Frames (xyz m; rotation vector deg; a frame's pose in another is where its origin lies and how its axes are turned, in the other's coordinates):
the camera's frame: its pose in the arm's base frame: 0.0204 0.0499 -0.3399 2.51 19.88 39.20
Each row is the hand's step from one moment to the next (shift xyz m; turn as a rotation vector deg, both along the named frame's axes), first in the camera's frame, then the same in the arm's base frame.
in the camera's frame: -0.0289 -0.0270 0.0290 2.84 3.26 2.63
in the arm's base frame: 0.0052 -0.0369 0.0318 0.91 4.50 2.12
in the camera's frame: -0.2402 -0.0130 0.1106 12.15 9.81 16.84
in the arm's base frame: -0.1287 -0.1524 0.1741 8.27 16.46 13.72
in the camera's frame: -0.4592 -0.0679 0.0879 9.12 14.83 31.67
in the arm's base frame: -0.2602 -0.3337 0.2100 7.89 19.55 29.36
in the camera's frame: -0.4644 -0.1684 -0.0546 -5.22 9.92 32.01
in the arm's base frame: -0.2493 -0.4255 0.0620 0.68 6.78 33.22
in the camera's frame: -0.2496 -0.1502 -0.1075 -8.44 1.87 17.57
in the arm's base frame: -0.1231 -0.2807 -0.0494 -1.46 -2.54 19.36
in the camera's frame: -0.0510 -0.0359 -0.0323 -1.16 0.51 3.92
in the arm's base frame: -0.0254 -0.0622 -0.0206 0.14 -0.04 4.12
